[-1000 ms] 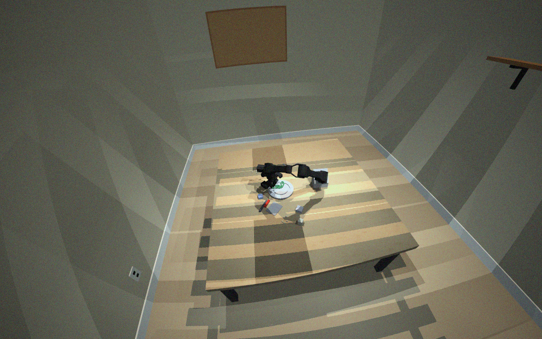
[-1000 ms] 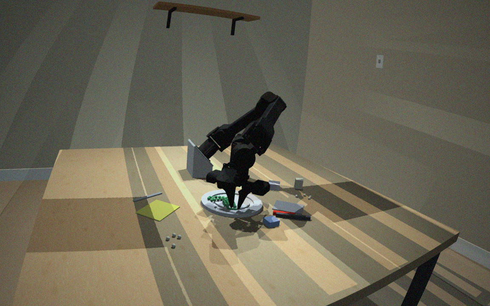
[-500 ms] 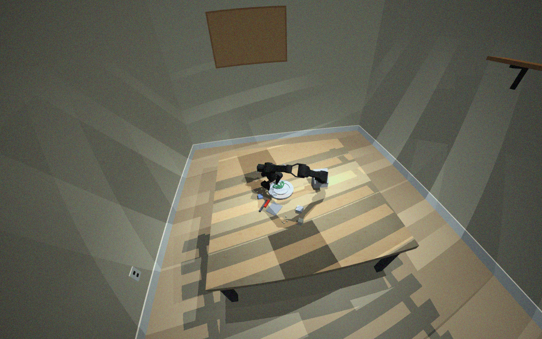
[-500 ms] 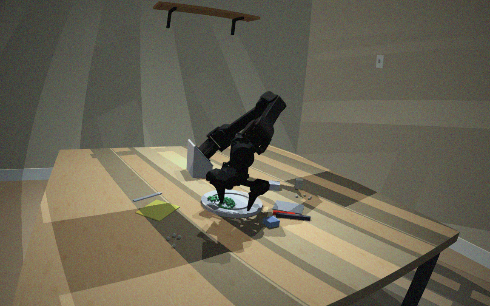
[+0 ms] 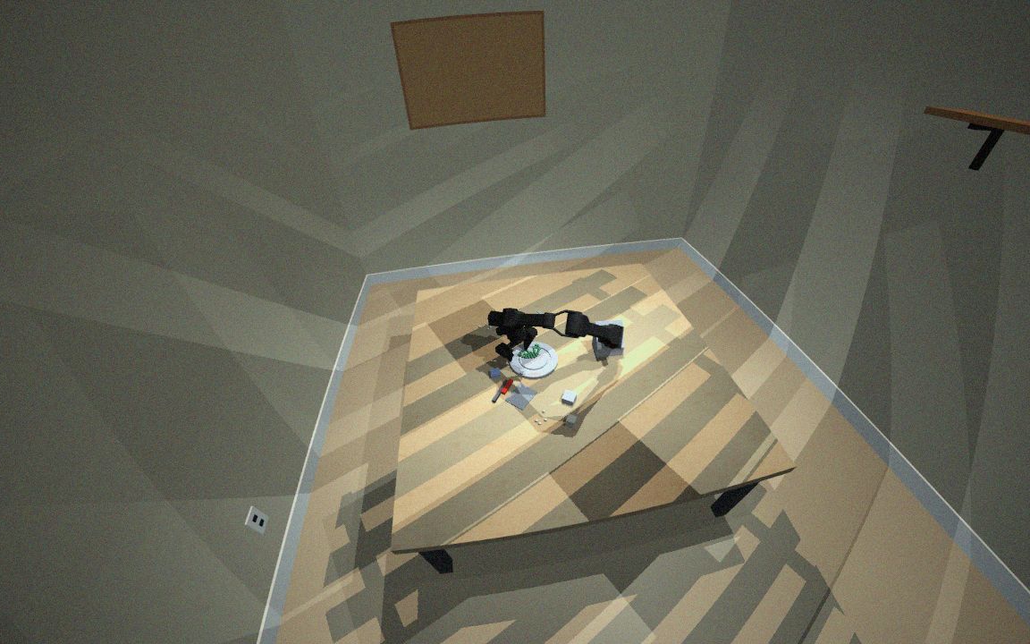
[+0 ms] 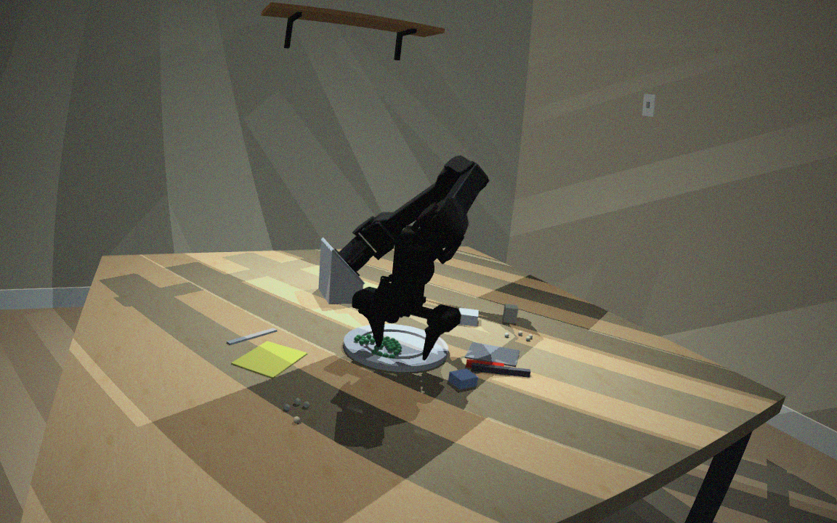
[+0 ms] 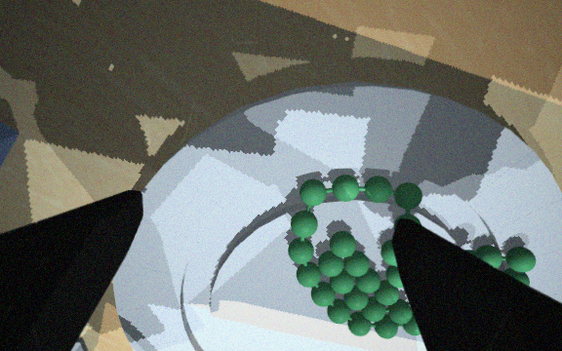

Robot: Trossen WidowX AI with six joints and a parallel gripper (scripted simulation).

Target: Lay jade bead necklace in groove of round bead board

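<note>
My gripper tip is 6 cm past the round grey bead board, 3 cm to the right of it and 1 cm above it. The rest, counted from my gripper tip: grey plate 19 cm to the left, 4 cm ahead, 2 cm below; then blue block 11 cm ahead, 6 cm to the left, 1 cm below; then red and black pen 14 cm to the left, 9 cm ahead, 2 cm below.
</note>
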